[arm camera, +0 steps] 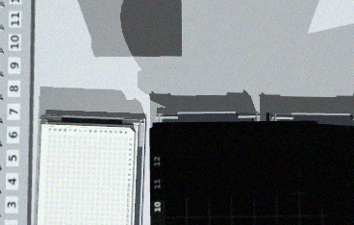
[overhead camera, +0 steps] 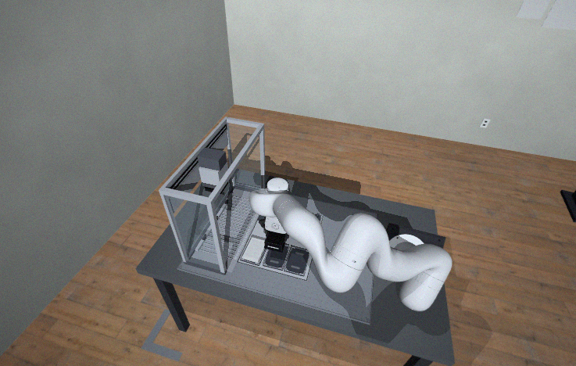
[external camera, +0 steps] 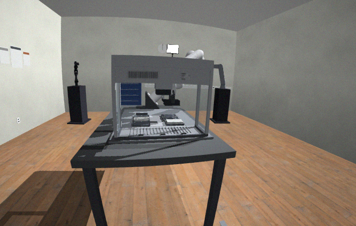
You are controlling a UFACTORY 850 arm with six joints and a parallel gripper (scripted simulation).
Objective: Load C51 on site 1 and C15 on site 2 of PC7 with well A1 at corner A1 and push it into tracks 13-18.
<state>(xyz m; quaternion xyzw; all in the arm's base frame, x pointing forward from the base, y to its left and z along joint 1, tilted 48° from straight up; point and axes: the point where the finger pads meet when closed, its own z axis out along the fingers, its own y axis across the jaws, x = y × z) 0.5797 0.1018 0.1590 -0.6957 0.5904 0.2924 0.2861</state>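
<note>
Now: the plate carrier PC7 25 cm to the right of my hand, 15 cm below it and 4 cm ahead of it. From my hand the other things lie so: nest S1: 16 cm below, 11 cm behind, 1 cm to the right; then black deep-well block C51: 1 cm below; then nest S2: 16 cm below.
</note>
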